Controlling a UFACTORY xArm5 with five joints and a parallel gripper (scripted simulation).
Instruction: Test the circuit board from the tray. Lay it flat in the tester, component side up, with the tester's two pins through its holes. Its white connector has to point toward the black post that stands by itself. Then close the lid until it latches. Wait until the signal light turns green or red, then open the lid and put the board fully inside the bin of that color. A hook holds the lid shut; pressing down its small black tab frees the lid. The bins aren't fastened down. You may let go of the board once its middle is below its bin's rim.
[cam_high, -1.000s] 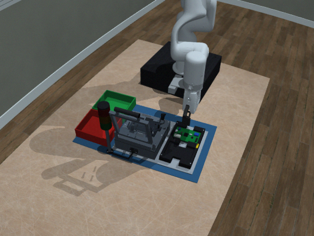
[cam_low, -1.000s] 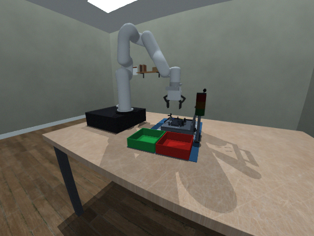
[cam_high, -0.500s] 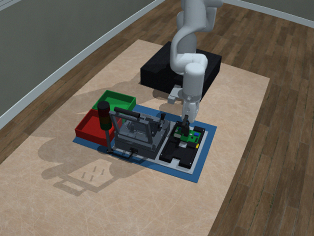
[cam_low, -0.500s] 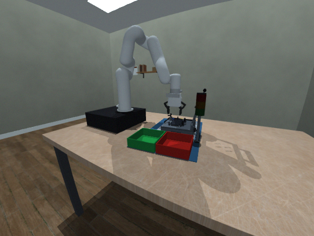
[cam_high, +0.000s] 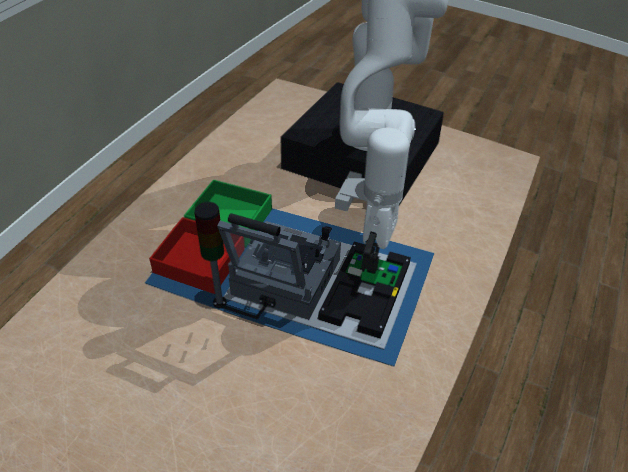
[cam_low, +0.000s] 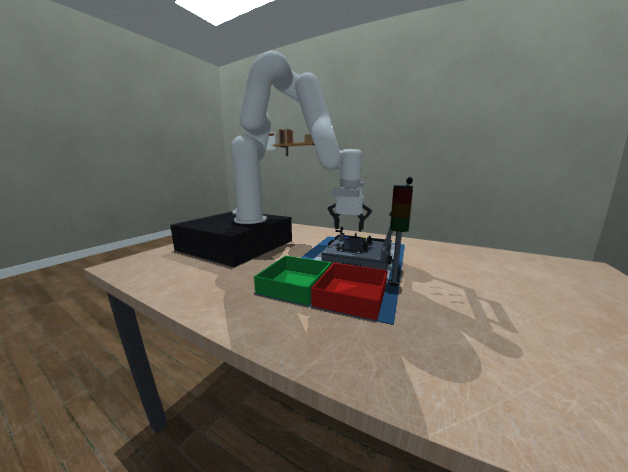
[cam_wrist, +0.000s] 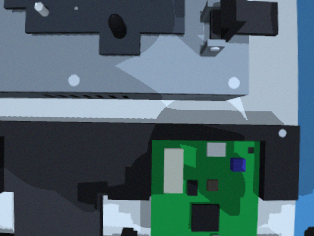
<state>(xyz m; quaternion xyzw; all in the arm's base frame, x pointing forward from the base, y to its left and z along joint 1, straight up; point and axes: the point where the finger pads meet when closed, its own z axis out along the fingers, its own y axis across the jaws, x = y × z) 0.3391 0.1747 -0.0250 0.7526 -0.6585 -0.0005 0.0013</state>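
Right now my hand is 6 cm above the green circuit board. The rest, counted from my hand: lid (21 cm ahead, 14 cm to the right, 11 cm above); green bin (37 cm to the right, 6 cm below); black latch (11 cm to the right, 1 cm ahead, 1 cm above).
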